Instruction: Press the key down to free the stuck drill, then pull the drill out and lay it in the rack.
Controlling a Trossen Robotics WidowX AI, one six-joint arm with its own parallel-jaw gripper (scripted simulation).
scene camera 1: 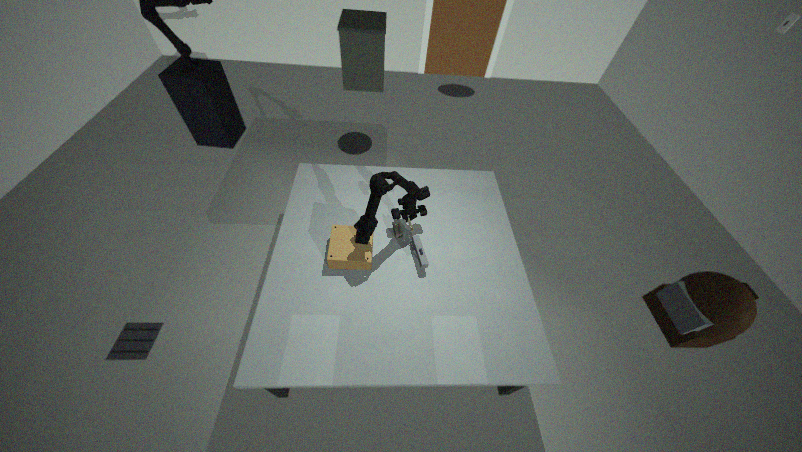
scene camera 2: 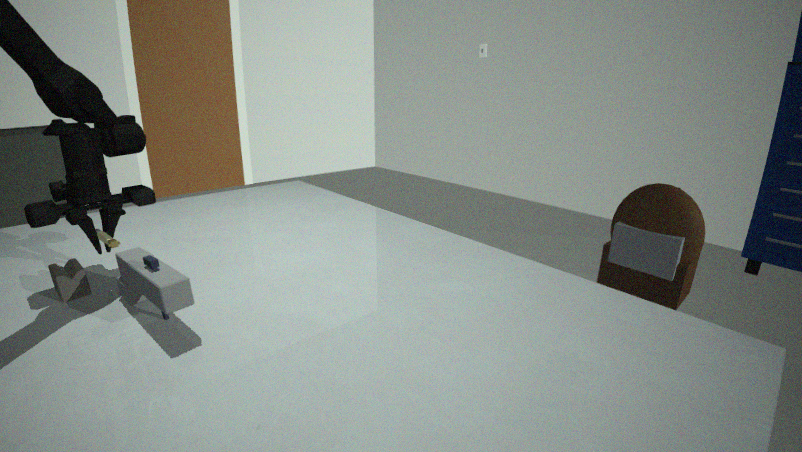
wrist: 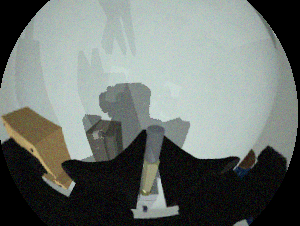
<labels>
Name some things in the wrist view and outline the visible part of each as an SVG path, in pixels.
My gripper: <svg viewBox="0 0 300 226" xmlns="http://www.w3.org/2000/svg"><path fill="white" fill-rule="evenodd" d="M1 144L5 162L17 189L38 218L48 226L234 226L248 217L254 217L252 219L255 221L262 214L288 170L287 158L281 157L280 153L276 153L277 150L267 146L260 151L259 157L256 157L258 162L255 162L255 166L240 179L234 171L240 158L235 155L216 159L196 158L163 136L158 171L161 175L166 206L179 205L178 215L135 219L130 210L138 207L147 129L143 129L135 140L131 141L129 148L121 151L110 161L81 162L78 159L66 159L62 162L62 170L65 170L69 178L76 183L69 197L58 193L41 178L41 175L36 174L36 170L29 165L29 159L32 158L25 153L23 146L17 144L15 138L8 137L9 140Z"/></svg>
A drill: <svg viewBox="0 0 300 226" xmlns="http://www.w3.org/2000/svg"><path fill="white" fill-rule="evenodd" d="M161 125L150 125L147 128L145 158L143 158L141 190L143 195L151 194L151 185L153 185L159 162L161 162L159 161L159 155L161 155L163 134L165 134L165 128Z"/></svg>
</labels>
